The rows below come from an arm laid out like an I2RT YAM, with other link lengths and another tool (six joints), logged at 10 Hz.
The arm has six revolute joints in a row. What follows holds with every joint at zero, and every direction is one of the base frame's. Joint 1 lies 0.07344 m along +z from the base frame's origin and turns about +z. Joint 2 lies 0.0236 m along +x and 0.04 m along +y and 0.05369 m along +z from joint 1 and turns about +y. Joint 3 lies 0.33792 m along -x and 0.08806 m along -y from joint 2 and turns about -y. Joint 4 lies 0.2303 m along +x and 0.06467 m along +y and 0.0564 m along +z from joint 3 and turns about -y. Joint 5 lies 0.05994 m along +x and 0.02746 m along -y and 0.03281 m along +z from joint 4 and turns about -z. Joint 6 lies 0.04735 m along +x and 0.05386 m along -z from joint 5 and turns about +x. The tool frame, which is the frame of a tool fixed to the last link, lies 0.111 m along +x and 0.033 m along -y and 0.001 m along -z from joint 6; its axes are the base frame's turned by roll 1.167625, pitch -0.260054 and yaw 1.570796 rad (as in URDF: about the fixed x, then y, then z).
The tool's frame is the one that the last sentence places.
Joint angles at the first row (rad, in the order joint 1, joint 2, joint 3, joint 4, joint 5, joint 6):
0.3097 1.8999 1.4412 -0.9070 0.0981 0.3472
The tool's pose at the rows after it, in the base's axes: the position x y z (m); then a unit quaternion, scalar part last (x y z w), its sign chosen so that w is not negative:
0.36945 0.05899 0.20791 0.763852 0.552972 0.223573 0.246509
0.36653 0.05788 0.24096 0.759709 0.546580 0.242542 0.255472
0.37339 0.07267 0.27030 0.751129 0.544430 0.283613 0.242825
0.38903 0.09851 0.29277 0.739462 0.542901 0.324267 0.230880
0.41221 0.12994 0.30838 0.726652 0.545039 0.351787 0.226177
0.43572 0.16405 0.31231 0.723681 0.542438 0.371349 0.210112
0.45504 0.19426 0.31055 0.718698 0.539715 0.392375 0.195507
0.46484 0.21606 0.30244 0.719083 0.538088 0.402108 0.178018
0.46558 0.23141 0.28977 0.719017 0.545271 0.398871 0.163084
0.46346 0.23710 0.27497 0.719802 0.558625 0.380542 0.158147
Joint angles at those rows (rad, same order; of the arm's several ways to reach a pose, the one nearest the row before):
0.3114 1.8312 1.4640 -0.9402 0.0985 0.3411
0.3135 1.7869 1.5380 -1.0143 0.1046 0.3413
0.3268 1.7744 1.6410 -1.0591 0.0595 0.3362
0.3622 1.8045 1.7648 -1.0817 0.0265 0.3490
0.4096 1.8844 1.9305 -1.1172 0.0232 0.3671
0.4487 1.9893 2.1034 -1.1539 0.0022 0.4013
0.4794 2.0743 2.2281 -1.1564 -0.0188 0.4254
0.4994 2.1289 2.2867 -1.1462 -0.0452 0.4489
0.5184 2.1572 2.2887 -1.1337 -0.0649 0.4589
0.5297 2.1832 2.2865 -1.1493 -0.0660 0.4537

